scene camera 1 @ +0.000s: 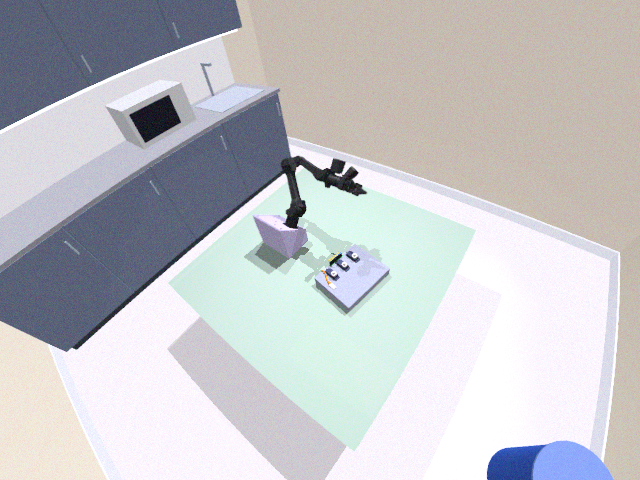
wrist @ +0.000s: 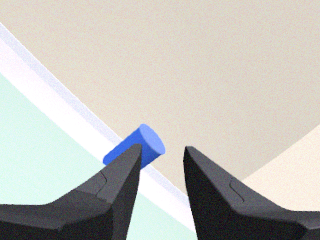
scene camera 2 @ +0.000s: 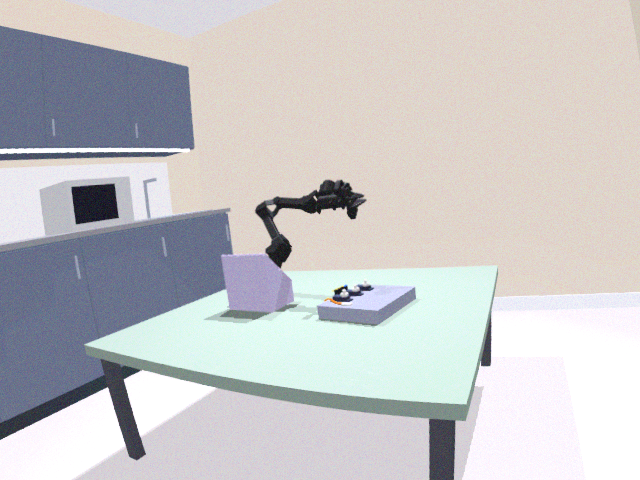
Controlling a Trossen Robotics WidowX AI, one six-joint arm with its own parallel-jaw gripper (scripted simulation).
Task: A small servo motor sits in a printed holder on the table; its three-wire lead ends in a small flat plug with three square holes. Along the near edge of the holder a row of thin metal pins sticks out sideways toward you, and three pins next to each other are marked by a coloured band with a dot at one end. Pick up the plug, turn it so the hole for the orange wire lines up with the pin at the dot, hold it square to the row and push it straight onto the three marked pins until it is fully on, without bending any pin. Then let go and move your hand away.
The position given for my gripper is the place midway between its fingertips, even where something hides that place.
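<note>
Gripper (wrist: 163,152), mine, visible. Same gripper (scene camera 2: 365,198), seen too.
</note>
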